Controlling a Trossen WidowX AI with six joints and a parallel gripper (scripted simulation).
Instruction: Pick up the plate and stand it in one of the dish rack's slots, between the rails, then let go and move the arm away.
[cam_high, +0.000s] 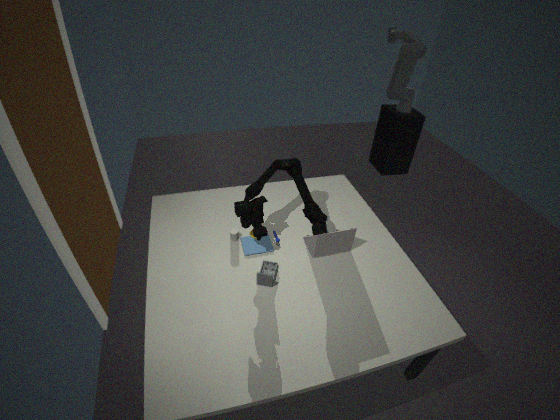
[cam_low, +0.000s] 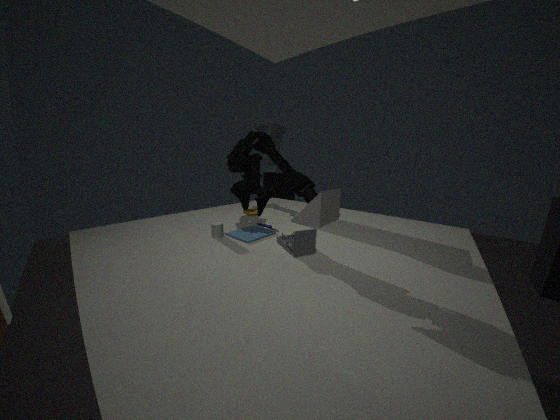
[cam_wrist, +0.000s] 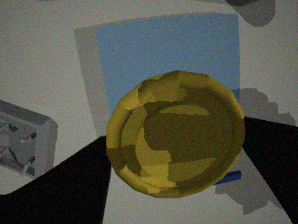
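The grey dish rack is 2 cm behind my gripper tip, 19 cm to the left of it and 6 cm below it. The rest, counted from my gripper tip: blue mat: 2 cm to the right, 8 cm below; plate: 1 cm above.
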